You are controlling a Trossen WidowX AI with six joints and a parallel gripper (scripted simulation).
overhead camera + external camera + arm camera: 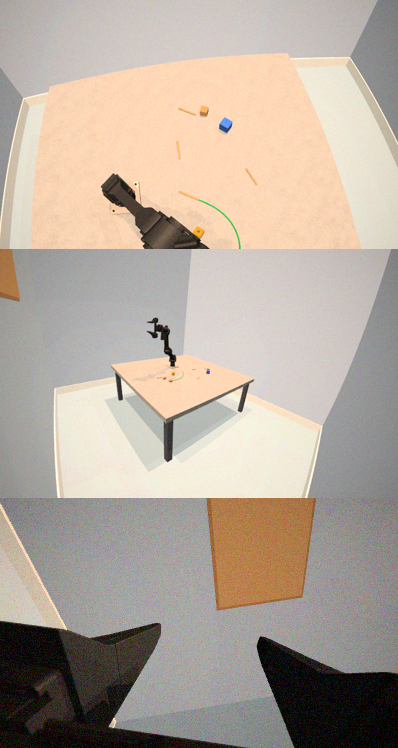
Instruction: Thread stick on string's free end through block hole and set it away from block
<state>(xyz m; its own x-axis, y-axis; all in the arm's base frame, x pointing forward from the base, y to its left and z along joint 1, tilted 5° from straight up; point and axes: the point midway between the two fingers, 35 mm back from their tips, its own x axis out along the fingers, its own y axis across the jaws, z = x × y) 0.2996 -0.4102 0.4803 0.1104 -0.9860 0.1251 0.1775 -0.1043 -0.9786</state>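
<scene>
The yellow wooden block lies 51 cm below my gripper tip, 31 cm to the left of it and 1 cm behind it. From my gripper tip the other things lie so: round wooden button (52 cm below, 20 cm to the left, 14 cm ahead); then blue cube (73 cm to the left, 51 cm below, 12 cm ahead); then orange wedge-like piece (51 cm below, 16 cm to the left, 6 cm ahead).
</scene>
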